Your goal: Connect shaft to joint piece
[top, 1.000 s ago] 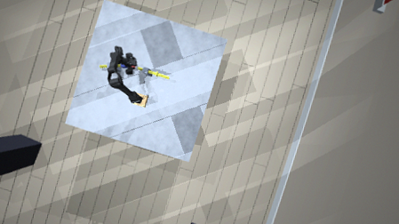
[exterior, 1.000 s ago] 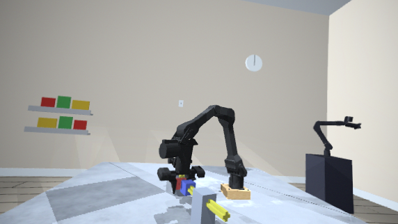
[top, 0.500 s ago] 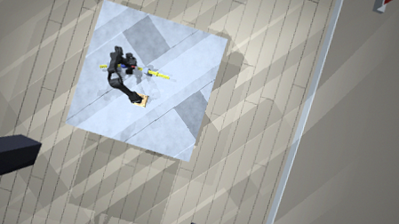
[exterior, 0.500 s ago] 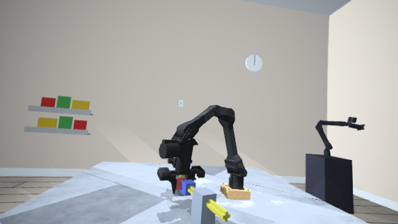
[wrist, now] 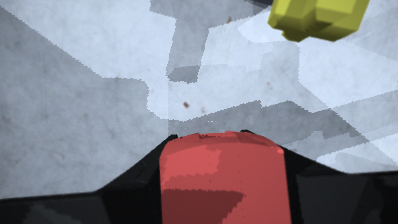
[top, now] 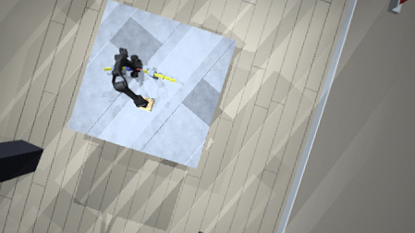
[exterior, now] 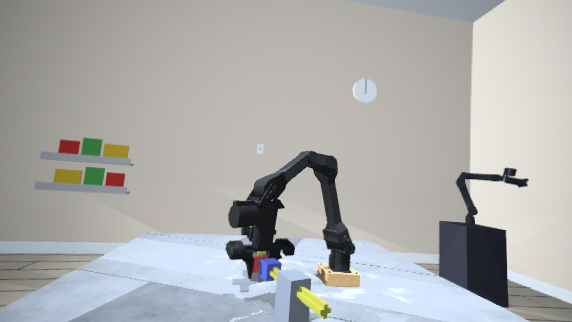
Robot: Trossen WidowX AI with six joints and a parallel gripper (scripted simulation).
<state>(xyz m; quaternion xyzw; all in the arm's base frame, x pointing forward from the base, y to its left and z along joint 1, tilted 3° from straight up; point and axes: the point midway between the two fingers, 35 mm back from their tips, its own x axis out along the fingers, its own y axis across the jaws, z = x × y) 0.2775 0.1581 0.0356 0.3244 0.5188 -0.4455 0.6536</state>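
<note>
The red joint piece is 4 cm above my gripper tip and 1 cm to the left of it.
</note>
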